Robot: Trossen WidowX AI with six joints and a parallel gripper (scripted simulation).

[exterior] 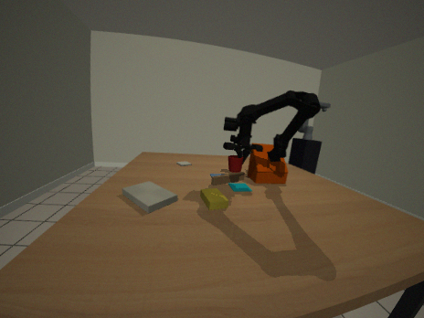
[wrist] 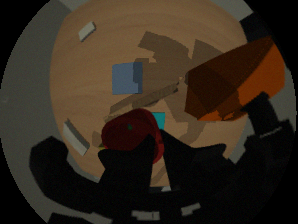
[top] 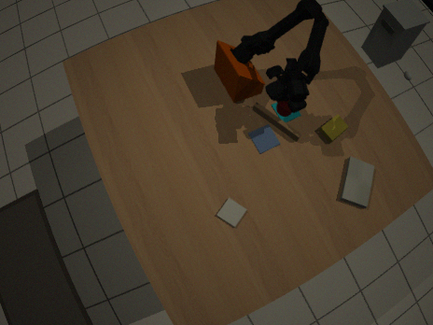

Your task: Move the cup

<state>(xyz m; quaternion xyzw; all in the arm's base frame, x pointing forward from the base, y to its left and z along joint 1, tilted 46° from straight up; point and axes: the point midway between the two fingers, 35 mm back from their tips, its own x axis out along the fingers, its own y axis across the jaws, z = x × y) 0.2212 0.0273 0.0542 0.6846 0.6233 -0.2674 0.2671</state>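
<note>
Right now the cyan pad is 10 mm ahead of my gripper tip, 40 mm to the left of it and 110 mm below it. Also, from my gripper tip: blue pad: 70 mm ahead, 110 mm to the right, 110 mm below; then low brown bar: 40 mm ahead, 30 mm to the right, 90 mm below; then red cup: 30 mm ahead.
</note>
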